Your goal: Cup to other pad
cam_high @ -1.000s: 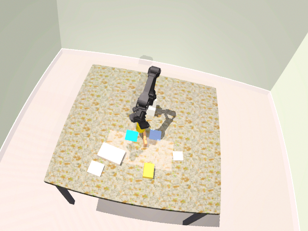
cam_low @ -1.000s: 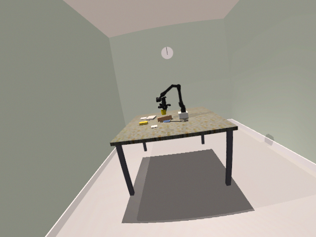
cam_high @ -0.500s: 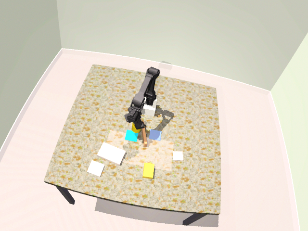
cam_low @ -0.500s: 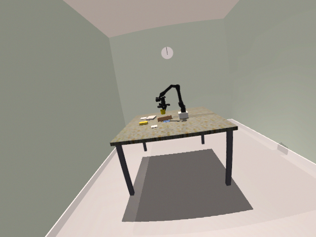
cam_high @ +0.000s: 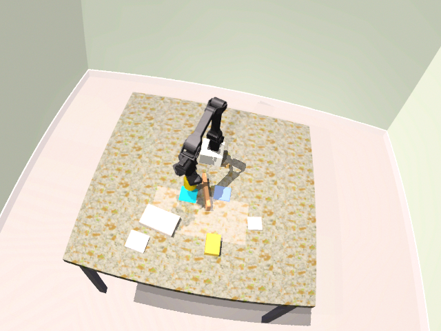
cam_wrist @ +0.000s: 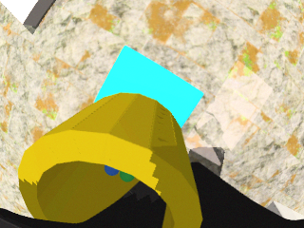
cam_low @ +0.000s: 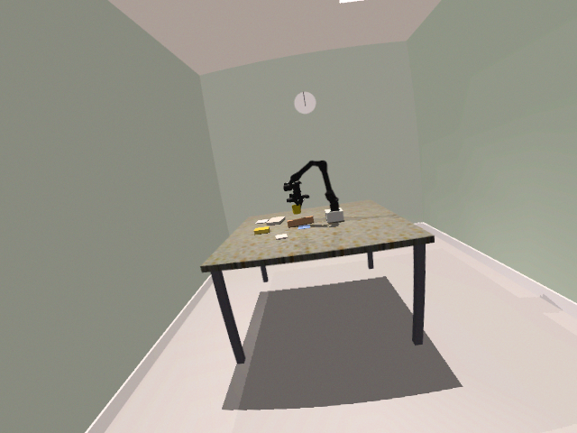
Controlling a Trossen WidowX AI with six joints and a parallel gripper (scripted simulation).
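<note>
The cyan pad lies 3 cm ahead of my gripper tip, 1 cm to the left of it and 12 cm below it. Round my gripper tip: yellow block 29 cm ahead, 20 cm to the left, 9 cm below; wooden bar 10 cm to the left, 9 cm below; green marble 2 cm ahead, 3 cm to the left, 2 cm below.
</note>
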